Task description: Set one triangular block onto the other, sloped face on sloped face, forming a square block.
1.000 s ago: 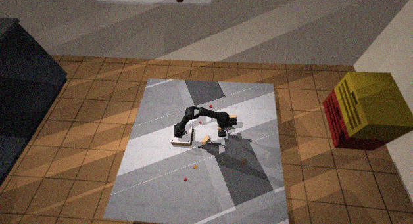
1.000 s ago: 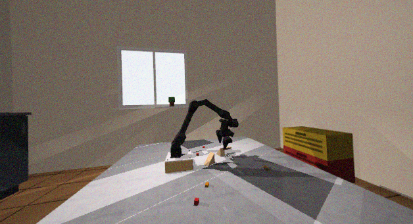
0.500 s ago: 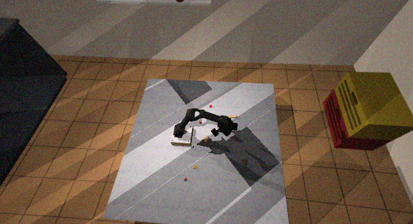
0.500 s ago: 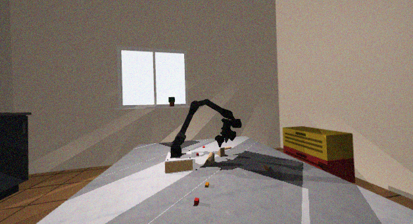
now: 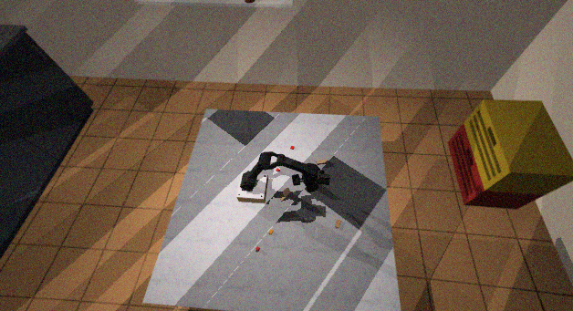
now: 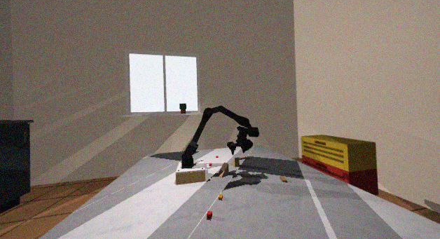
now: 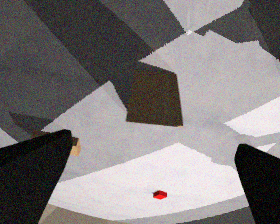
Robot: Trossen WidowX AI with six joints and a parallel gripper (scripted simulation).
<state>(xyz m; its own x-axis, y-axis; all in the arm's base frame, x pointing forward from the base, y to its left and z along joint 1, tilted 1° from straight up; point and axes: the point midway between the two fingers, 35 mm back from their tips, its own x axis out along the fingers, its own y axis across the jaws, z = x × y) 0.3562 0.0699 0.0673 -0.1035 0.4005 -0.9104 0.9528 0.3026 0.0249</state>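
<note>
The triangular block is 8 cm below my gripper tip, 3 cm to the left of it and 1 cm behind it. Also, from my gripper tip: orange cube 32 cm to the right, 17 cm behind, 9 cm below.
</note>
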